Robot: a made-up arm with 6 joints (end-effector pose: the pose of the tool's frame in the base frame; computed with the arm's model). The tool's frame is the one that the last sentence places.
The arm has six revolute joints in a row. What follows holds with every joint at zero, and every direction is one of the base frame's. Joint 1 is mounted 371 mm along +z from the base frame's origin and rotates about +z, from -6.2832 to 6.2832 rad. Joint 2 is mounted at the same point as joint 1 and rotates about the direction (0, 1, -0.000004), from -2.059 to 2.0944 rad. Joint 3 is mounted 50 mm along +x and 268 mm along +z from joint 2 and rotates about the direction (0, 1, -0.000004), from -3.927 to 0.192 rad. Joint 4 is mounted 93 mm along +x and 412 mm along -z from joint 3 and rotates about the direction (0, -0.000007, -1), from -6.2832 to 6.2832 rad. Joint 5 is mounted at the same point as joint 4 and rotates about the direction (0, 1, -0.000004), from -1.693 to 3.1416 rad. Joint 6 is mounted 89 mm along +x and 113 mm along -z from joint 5 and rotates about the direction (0, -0.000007, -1), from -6.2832 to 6.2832 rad. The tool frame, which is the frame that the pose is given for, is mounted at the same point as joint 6; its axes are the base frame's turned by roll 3.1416, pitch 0 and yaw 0 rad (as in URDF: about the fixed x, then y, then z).
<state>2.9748 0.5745 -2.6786 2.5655 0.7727 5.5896</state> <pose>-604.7 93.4 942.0 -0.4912 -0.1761 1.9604</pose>
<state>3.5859 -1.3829 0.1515 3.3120 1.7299 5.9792</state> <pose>-255.4 -98.0 514.2 0.1009 0.2229 -3.0323</pose>
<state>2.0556 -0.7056 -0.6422 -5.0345 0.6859 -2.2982</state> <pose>-201.1 376.3 574.4 2.0599 -0.6754 -2.2760</pose>
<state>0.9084 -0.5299 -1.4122 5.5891 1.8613 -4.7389</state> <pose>279.3 219.0 787.1 -2.9827 -0.6431 -0.9230</pose>
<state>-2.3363 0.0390 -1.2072 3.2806 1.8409 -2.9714</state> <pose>-414.1 -404.4 660.1 -0.1499 -0.1112 0.9378</pose>
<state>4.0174 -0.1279 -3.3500 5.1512 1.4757 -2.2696</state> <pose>55.4 213.5 1109.8 1.3218 0.3760 -1.9713</pose>
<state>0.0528 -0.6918 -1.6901 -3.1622 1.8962 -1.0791</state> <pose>18.6 3.8 1100.3 1.0831 -0.4565 -1.3098</pose>
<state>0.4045 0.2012 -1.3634 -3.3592 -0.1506 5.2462</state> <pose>530.3 202.4 412.1 -2.1466 0.2525 -1.3652</pose>
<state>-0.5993 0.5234 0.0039 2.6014 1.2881 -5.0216</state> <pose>68.4 5.4 38.1 2.2860 -0.0306 1.6577</pose>
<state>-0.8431 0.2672 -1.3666 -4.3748 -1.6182 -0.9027</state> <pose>208.1 -387.8 522.8 -2.6292 -1.2519 3.1330</pose>
